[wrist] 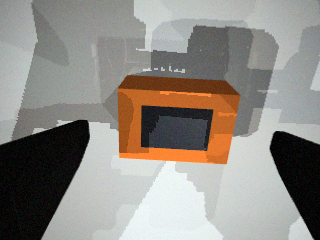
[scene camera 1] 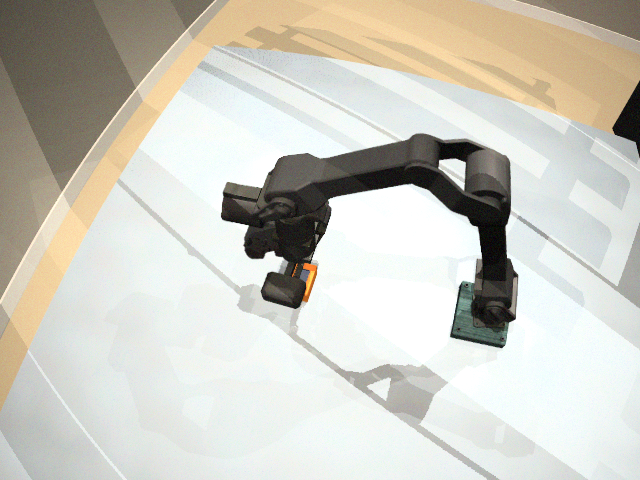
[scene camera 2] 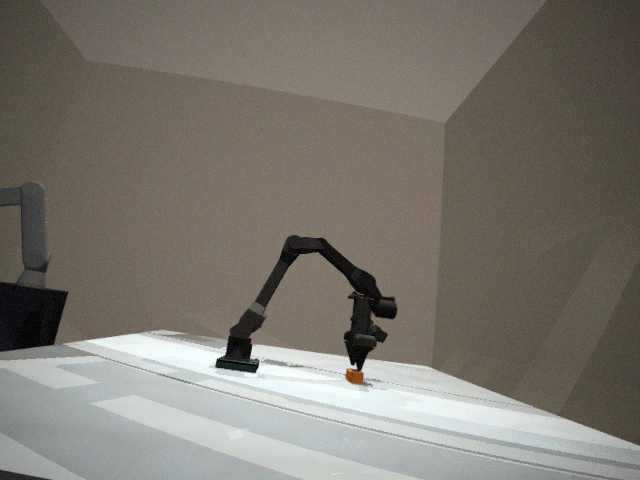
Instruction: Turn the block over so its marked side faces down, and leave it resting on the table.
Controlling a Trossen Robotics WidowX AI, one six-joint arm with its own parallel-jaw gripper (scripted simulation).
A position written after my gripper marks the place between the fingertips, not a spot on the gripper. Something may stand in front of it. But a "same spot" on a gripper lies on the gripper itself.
my gripper: wrist; scene camera 1 300, 274; scene camera 2
same spot on my gripper: (wrist: 46, 162) = (scene camera 2: 354, 355)
